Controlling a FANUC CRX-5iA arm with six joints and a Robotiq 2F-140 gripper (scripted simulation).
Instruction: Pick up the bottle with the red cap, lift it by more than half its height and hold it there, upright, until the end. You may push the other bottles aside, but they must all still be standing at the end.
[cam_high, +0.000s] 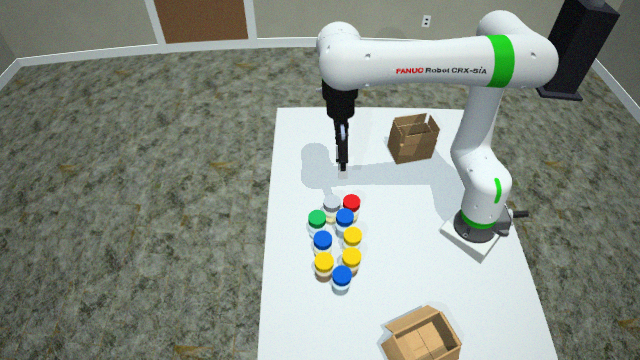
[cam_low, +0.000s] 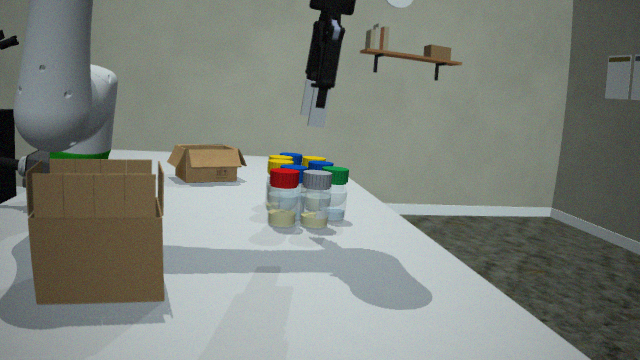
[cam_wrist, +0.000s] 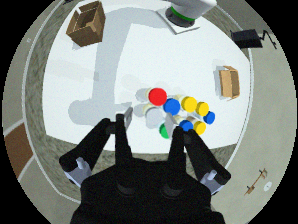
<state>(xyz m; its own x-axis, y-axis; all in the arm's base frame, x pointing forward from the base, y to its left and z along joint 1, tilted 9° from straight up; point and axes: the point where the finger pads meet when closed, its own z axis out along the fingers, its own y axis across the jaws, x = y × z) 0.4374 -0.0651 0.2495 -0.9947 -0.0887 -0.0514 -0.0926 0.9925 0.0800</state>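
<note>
The red-capped bottle lies 180 mm below my hand, 50 mm to the left of it and 40 mm behind it. Also, from my hand: yellow-capped bottle 180 mm below, 170 mm to the left, 40 mm behind; grey-capped bottle 180 mm below, 50 mm to the left, 20 mm ahead; green-capped bottle 180 mm below, 110 mm to the left, 70 mm ahead.
</note>
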